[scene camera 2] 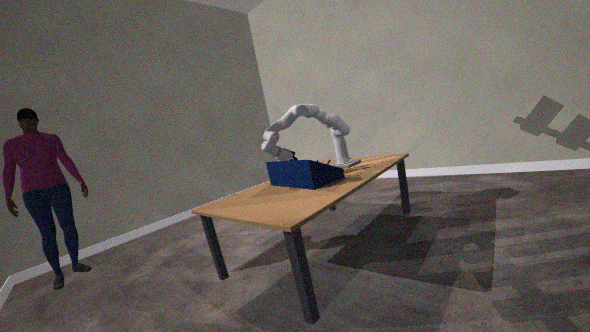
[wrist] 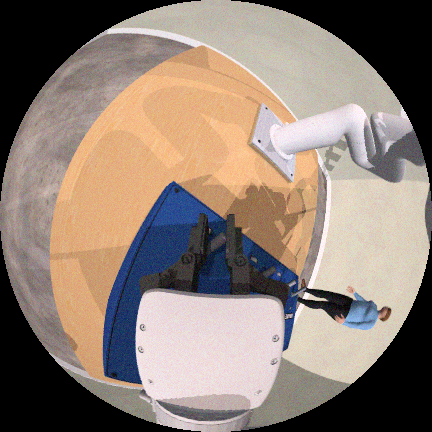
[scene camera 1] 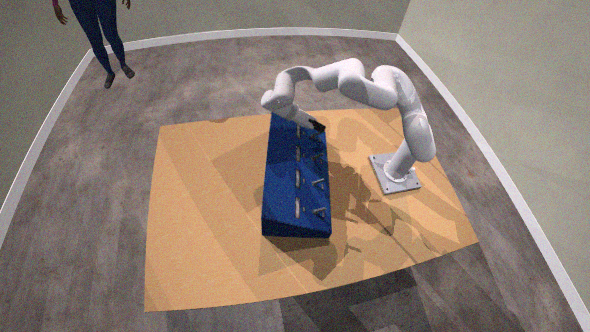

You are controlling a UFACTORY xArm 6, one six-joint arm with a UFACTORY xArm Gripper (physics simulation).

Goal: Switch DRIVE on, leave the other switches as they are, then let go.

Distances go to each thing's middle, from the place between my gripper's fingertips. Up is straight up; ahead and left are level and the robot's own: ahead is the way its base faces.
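Relative to the blue switch panel (scene camera 1: pixel 290 197), my gripper is 5 cm above it, 14 cm short of it and 18 cm to the right of it.
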